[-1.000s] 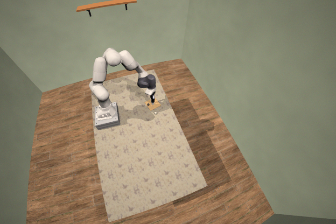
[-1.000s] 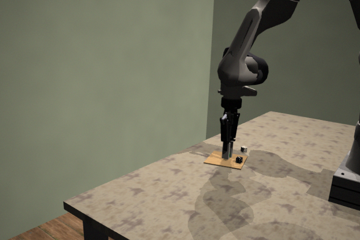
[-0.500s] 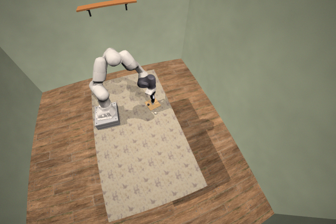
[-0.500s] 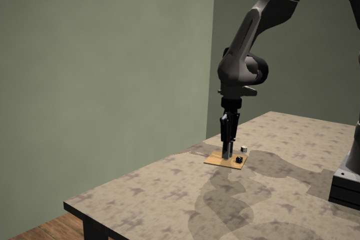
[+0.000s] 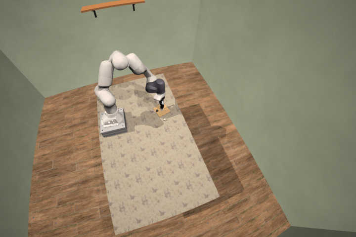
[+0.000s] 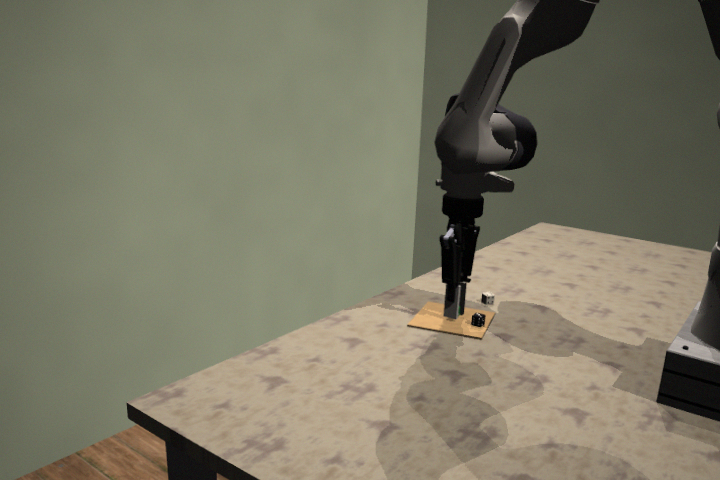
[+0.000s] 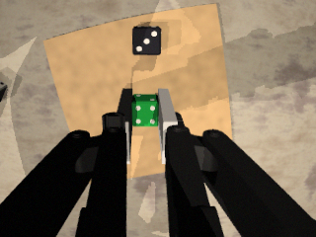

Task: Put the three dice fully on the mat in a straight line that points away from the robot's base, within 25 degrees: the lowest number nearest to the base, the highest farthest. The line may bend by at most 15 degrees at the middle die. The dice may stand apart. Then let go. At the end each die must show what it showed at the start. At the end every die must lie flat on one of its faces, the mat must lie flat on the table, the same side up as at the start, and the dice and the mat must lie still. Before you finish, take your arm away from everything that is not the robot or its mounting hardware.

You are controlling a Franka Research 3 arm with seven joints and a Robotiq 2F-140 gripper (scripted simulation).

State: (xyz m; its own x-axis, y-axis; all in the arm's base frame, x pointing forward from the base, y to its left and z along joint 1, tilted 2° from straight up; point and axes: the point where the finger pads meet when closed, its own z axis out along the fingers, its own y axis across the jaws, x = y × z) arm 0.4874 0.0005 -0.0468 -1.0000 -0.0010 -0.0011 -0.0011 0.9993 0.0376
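The green die is 20 mm below my hand. Round my hand: tan mat: 40 mm below; then black die: 50 mm behind, 30 mm below; then white die: 140 mm to the right, 30 mm below, 10 mm behind.
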